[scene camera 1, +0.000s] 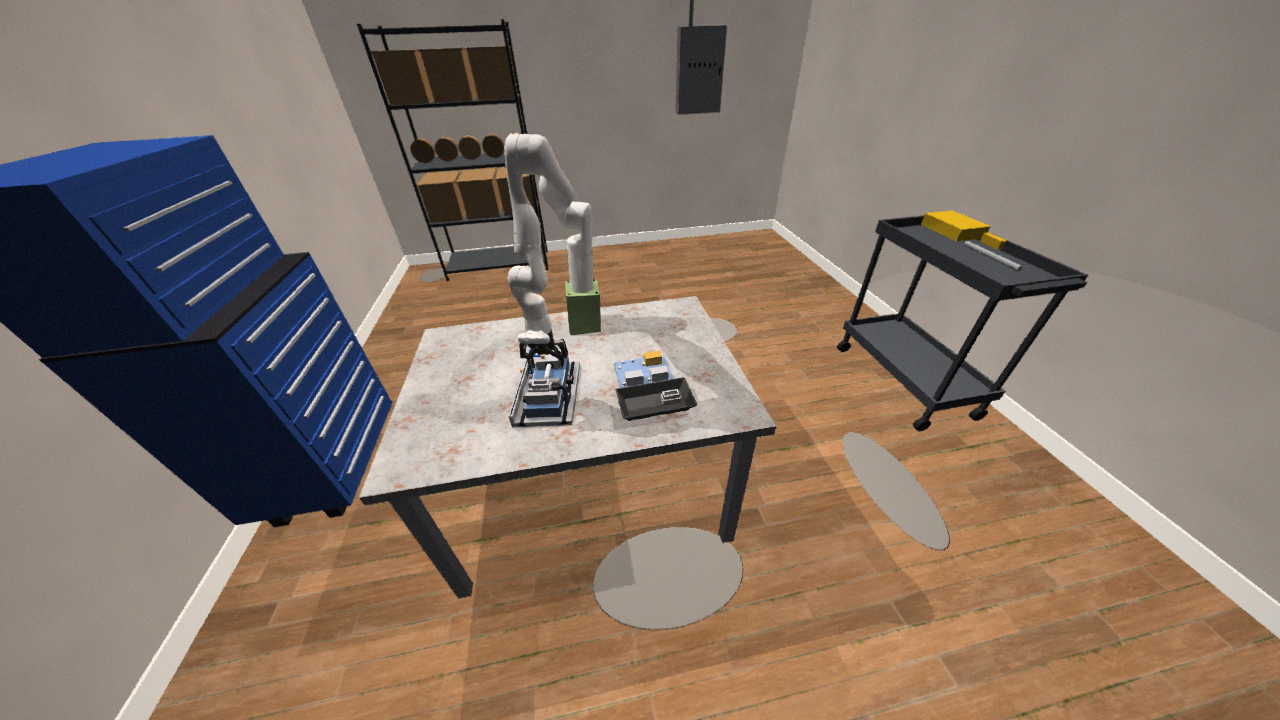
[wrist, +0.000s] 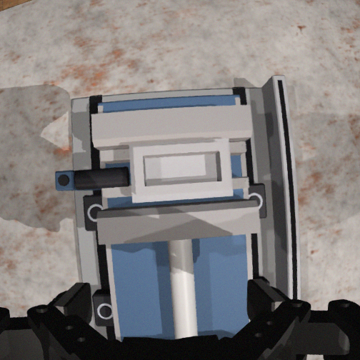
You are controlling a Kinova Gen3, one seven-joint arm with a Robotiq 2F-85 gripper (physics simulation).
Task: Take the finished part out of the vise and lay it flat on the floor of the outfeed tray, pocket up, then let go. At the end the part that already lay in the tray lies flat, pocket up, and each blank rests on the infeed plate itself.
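Frame: origin at the arm's base, x ahead, y left, z up, level; millimetres.
Seen in the pictures: gripper, fingertip midpoint: (scene camera 1: pixel 547 367); arm's base, origin of the base link: (scene camera 1: pixel 582 287).
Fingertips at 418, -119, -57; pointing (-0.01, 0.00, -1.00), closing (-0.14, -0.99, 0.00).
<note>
Pixels of each thing's top centre, then the offset from my fingertips to it, as dx, dy, dz. "spot": a spot on its surface instead.
- finished part, middle of its top: (scene camera 1: pixel 540 382) +69, -18, -4
- grey vise, middle of its top: (scene camera 1: pixel 544 371) -2, -14, -20
- grey outfeed tray, surface spot: (scene camera 1: pixel 656 412) spot: +174, +334, -79
- pocketed part, middle of its top: (scene camera 1: pixel 670 392) +101, +392, -72
- blue infeed plate, middle of its top: (scene camera 1: pixel 644 372) -59, +322, -111
- yellow block, middle of its top: (scene camera 1: pixel 652 354) -114, +362, -75
The finished part (scene camera 1: pixel 541 383) (wrist: pixel 180 166), light grey with a rectangular pocket facing up, sits between the jaws of the blue and grey vise (scene camera 1: pixel 542 411) (wrist: pixel 172 125). My gripper (scene camera 1: pixel 544 351) (wrist: pixel 169 299) is open and empty. It is above the vise, over its screw side, with the part ahead of the fingers in the wrist view. In the scene view the grey outfeed tray (scene camera 1: pixel 656 412) stands right of the vise and holds another pocketed part (scene camera 1: pixel 670 394), which looks flat, pocket up. Two grey blanks (scene camera 1: pixel 633 377) (scene camera 1: pixel 658 373) are on the blue infeed plate (scene camera 1: pixel 629 365) behind the tray.
A yellow block (scene camera 1: pixel 652 358) is at the back of the infeed plate. A black handle (wrist: pixel 102 178) sticks out left of the part in the wrist view. A raised rail (wrist: pixel 287 175) runs along the vise base's right side. The arm stands on a green pedestal (scene camera 1: pixel 583 308).
</note>
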